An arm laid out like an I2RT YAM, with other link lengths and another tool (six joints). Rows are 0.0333 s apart.
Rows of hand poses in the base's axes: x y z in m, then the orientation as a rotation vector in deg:
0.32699, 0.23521, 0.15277, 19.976, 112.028, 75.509
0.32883, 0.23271, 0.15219, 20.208, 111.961, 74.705
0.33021, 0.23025, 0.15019, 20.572, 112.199, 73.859
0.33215, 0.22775, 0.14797, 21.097, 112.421, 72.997
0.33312, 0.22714, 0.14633, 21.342, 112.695, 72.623
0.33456, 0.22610, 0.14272, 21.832, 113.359, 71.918
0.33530, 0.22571, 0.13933, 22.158, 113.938, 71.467
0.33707, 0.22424, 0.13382, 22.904, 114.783, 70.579
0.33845, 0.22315, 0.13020, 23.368, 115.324, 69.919
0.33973, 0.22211, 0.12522, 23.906, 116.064, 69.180
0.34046, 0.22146, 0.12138, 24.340, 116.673, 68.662
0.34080, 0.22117, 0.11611, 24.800, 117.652, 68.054
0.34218, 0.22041, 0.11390, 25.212, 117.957, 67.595
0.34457, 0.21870, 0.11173, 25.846, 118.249, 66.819
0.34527, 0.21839, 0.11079, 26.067, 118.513, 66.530
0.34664, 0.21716, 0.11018, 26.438, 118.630, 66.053
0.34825, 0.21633, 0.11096, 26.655, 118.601, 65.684
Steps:
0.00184, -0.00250, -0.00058, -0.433, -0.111, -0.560
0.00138, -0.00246, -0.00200, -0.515, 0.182, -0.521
0.00194, -0.00250, -0.00222, -0.471, 0.249, -0.621
0.00097, -0.00061, -0.00164, -0.252, 0.256, -0.202
0.00144, -0.00104, -0.00361, -0.508, 0.615, -0.330
0.00074, -0.00039, -0.00339, -0.364, 0.522, -0.149
0.00177, -0.00147, -0.00551, -0.598, 0.851, -0.472
0.00138, -0.00109, -0.00362, -0.447, 0.525, -0.334
0.00128, -0.00104, -0.00498, -0.528, 0.708, -0.323
0.00073, -0.00065, -0.00384, -0.374, 0.597, -0.215
0.00034, -0.00029, -0.00527, -0.518, 0.892, -0.107
0.00138, -0.00076, -0.00221, -0.263, 0.358, -0.302
0.00239, -0.00171, -0.00217, -0.409, 0.401, -0.571
0.00070, -0.00031, -0.00094, -0.193, 0.268, -0.136
0.00137, -0.00123, -0.00061, -0.242, 0.190, -0.365
0.00161, -0.00083, 0.00078, -0.181, 0.019, -0.295

